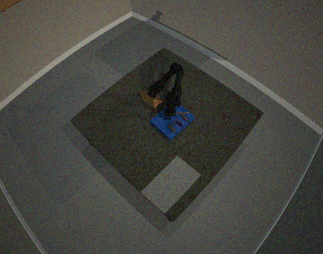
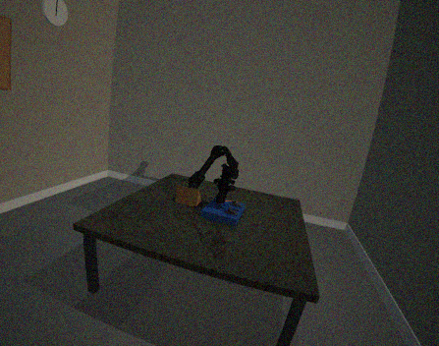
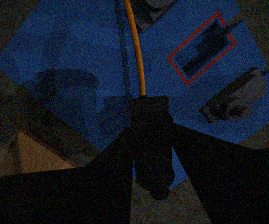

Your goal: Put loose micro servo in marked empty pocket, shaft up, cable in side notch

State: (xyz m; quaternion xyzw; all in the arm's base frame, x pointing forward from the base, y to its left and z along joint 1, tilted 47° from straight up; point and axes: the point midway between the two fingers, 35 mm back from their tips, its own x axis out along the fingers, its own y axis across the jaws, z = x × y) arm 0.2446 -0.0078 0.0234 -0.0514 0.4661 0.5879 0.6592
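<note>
Right now my gripper tip is 100 mm above the blue deck and 10 mm past it.
</note>
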